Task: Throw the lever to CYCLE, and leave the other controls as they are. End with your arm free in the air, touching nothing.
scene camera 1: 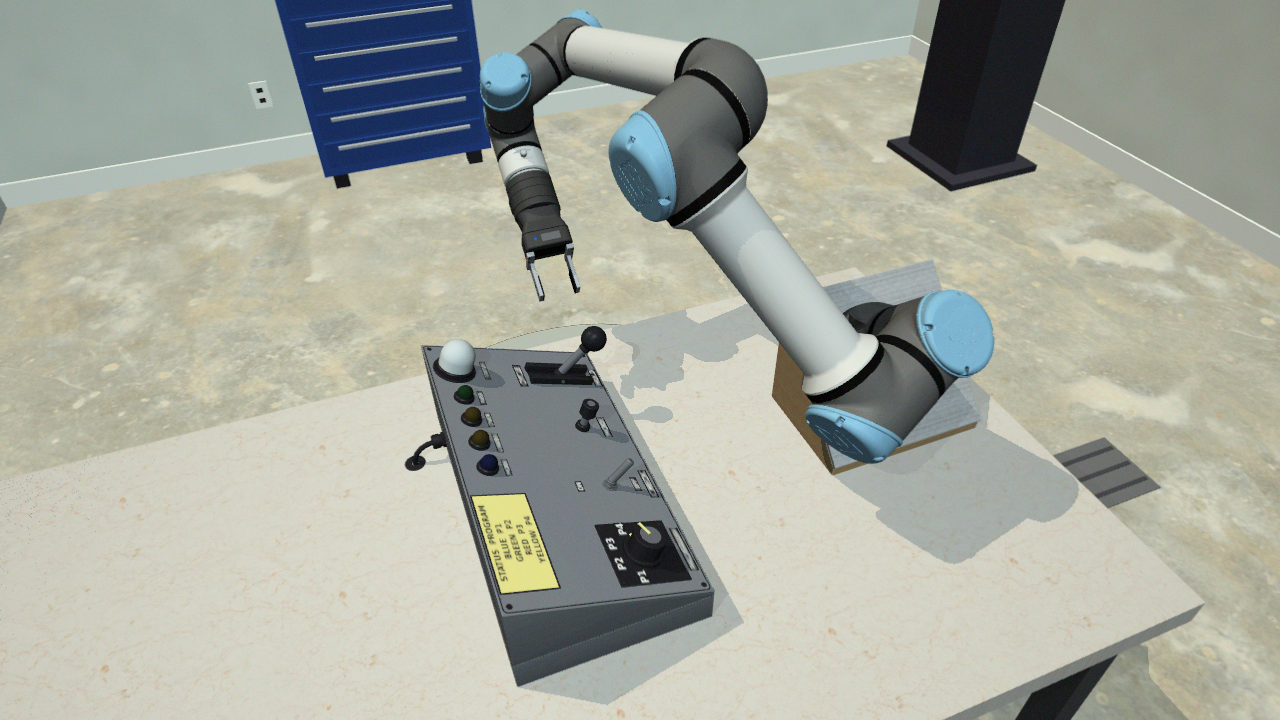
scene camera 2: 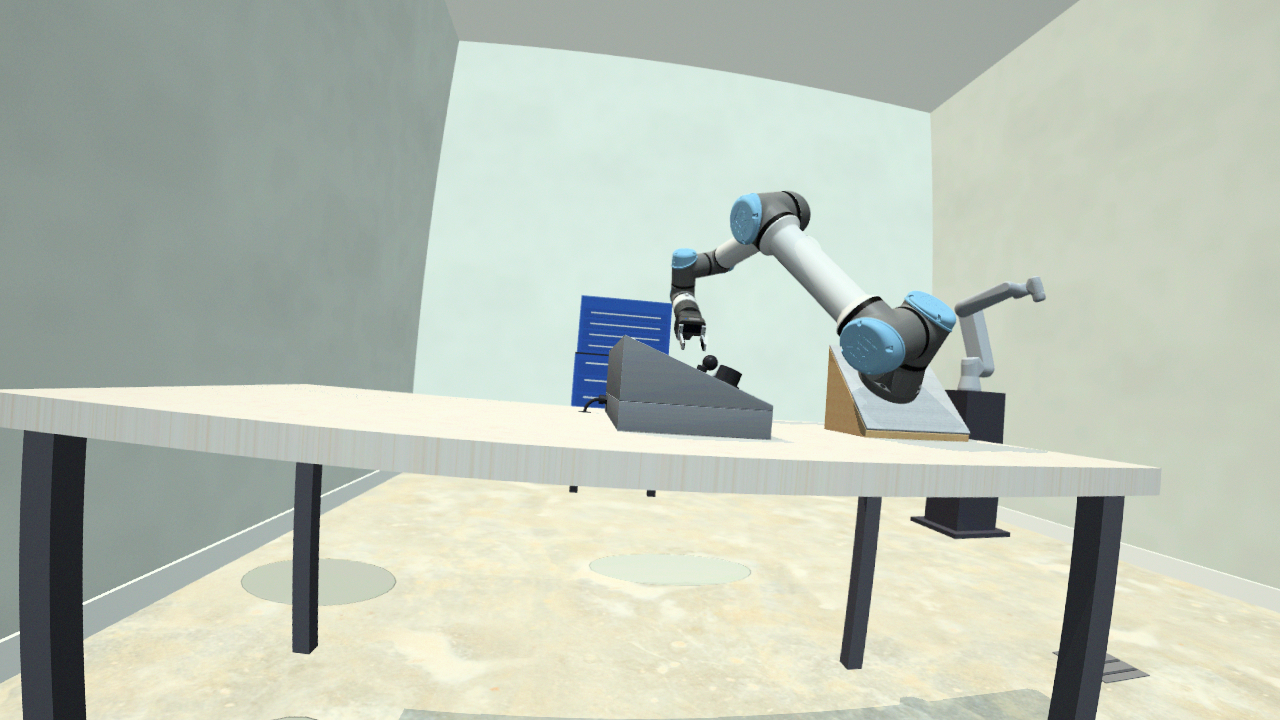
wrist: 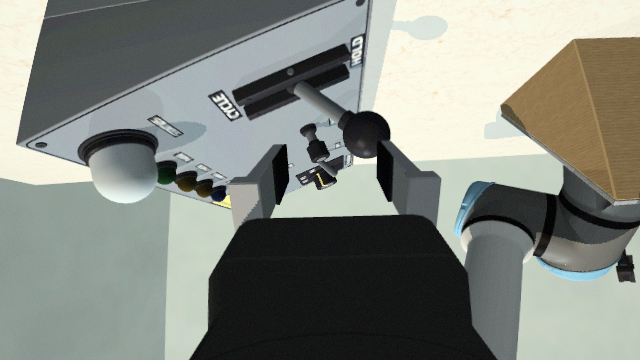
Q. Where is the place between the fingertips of the gripper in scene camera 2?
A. At 693,347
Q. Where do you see a lever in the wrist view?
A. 361,131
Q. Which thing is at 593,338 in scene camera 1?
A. A lever.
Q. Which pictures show the gripper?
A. Scene camera 1, scene camera 2 and the wrist view: all of them.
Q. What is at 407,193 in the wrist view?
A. The gripper.
